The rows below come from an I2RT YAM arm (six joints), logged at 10 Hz.
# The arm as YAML. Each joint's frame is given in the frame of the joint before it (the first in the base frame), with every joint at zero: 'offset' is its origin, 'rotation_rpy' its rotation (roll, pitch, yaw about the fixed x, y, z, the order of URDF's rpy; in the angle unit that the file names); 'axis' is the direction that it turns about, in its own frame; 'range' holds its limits. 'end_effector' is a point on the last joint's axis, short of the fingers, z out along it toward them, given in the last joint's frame.
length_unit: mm
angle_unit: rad
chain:
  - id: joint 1
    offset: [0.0, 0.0, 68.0]
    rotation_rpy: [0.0, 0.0, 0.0]
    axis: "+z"
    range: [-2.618, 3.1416]
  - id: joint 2
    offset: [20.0, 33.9, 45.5]
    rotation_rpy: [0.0, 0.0, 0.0]
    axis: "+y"
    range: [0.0, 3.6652]
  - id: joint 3
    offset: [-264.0, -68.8, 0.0]
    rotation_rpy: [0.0, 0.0, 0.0]
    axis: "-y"
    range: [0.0, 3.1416]
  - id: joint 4
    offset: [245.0, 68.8, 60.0]
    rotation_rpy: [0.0, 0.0, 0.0]
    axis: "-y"
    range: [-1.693, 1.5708]
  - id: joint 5
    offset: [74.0, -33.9, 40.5]
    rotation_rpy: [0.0, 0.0, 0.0]
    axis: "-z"
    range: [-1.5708, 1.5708]
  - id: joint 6
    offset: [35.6, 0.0, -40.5]
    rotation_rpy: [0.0, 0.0, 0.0]
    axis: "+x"
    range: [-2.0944, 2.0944]
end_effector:
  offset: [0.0, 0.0, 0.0]
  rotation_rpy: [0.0, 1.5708, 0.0]
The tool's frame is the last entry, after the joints.
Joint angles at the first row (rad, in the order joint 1, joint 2, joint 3, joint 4, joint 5, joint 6):
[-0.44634 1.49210 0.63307 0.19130 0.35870 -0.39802]
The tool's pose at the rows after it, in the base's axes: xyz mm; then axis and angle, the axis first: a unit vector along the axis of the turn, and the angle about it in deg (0 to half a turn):
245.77 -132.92 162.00 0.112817 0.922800 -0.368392 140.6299
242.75 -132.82 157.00 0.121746 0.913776 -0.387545 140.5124
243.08 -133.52 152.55 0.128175 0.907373 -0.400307 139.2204
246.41 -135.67 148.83 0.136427 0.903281 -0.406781 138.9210
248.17 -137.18 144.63 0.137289 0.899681 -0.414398 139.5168
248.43 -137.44 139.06 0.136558 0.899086 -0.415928 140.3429
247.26 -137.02 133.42 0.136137 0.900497 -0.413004 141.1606
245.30 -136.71 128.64 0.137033 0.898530 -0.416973 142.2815
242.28 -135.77 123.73 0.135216 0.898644 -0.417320 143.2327
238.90 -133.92 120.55 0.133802 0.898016 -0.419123 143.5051
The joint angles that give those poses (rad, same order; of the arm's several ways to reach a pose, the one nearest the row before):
[-0.44641 1.45959 0.57177 0.27213 0.39774 -0.41094]
[-0.44647 1.46813 0.54156 0.33524 0.43450 -0.41581]
[-0.44653 1.49024 0.52072 0.41326 0.44916 -0.41843]
[-0.44660 1.52245 0.52382 0.45356 0.46425 -0.41147]
[-0.44677 1.54900 0.52417 0.48138 0.48168 -0.41930]
[-0.44617 1.57153 0.51947 0.49842 0.49095 -0.42224]
[-0.44641 1.58747 0.51115 0.50623 0.49285 -0.41967]
[-0.44659 1.60016 0.50083 0.51773 0.50936 -0.42288]
[-0.44753 1.60848 0.48606 0.52774 0.51564 -0.42702]
[-0.44622 1.60898 0.46696 0.54593 0.52063 -0.43088]

